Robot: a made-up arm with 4 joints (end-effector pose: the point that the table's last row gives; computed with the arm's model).
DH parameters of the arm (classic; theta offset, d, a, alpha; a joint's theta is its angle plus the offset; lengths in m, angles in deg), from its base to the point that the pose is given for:
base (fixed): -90 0.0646 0 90
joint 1: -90 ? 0.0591 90
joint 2: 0 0.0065 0.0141 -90
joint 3: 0 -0.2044 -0.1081 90
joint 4: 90 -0.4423 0.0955 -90
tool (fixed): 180 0.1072 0 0
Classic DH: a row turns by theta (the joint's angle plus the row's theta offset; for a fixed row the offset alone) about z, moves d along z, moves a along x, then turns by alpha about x.
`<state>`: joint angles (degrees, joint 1 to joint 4).
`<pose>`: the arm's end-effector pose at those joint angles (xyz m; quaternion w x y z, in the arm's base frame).
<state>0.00 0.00 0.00 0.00</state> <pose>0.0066 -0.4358 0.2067 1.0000 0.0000 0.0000 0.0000</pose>
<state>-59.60 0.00 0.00 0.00</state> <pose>0.0066 -0.3431 -0.2394 0.8678 0.4970 0.0000 0.0000</pose>
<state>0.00 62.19 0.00 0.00</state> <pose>0.1265 -0.4358 0.0030 0.8563 0.0000 0.5165 0.0000</pose>
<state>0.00 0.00 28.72 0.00</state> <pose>0.0066 -0.2779 0.3928 0.9688 -0.2480 0.0000 0.0000</pose>
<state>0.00 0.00 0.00 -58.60</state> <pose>-0.0392 -0.4358 0.0738 0.8721 0.0000 -0.4894 0.0000</pose>
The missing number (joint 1, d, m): 0.1023
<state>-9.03 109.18 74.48 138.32</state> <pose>0.1960 0.0599 -0.4628 0.3948 0.6187 -0.6719 0.0997</pose>
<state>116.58 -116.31 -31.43 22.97</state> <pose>-0.1398 0.3114 0.4658 0.4274 -0.5124 -0.1520 0.7292</pose>
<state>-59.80 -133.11 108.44 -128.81</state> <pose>-0.5296 0.2405 0.0573 0.0719 -0.8938 -0.3676 -0.2465</pose>
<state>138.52 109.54 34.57 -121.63</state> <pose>0.0435 0.0924 0.5254 0.4563 -0.8426 0.2150 0.1889</pose>
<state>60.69 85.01 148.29 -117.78</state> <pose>0.1510 0.0135 -0.3509 0.3222 0.0316 0.4099 0.8527</pose>
